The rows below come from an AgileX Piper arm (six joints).
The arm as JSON. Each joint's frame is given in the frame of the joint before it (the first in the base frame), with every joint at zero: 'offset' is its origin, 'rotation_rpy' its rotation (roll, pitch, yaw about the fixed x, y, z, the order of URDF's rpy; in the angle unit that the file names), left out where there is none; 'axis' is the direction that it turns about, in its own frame. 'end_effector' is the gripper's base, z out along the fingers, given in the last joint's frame.
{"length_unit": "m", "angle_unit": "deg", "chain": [
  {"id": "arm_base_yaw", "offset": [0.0, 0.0, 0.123], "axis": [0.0, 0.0, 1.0]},
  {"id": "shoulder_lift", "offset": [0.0, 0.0, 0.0], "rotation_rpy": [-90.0, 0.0, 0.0], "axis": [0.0, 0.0, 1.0]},
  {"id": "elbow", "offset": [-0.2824, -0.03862, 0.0], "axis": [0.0, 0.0, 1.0]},
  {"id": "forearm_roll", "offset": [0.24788, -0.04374, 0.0], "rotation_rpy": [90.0, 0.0, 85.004], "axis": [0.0, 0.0, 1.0]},
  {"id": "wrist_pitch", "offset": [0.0, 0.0, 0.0], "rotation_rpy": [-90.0, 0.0, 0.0], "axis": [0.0, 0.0, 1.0]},
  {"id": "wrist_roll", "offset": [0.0, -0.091, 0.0], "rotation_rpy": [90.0, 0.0, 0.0], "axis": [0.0, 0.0, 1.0]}
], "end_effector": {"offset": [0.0, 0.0, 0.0]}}
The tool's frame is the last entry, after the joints.
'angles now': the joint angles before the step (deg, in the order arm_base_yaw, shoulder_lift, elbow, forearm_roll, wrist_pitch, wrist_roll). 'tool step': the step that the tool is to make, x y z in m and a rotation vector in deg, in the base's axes. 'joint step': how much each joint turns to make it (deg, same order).
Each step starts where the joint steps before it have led.
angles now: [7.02, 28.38, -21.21, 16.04, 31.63, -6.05]
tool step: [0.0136, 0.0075, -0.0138, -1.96, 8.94, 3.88]
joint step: [2.25, 7.69, -0.50, 0.64, 2.29, -1.75]
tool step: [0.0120, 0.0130, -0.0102, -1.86, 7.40, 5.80]
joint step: [4.42, 7.64, -1.35, 0.56, 1.64, -1.47]
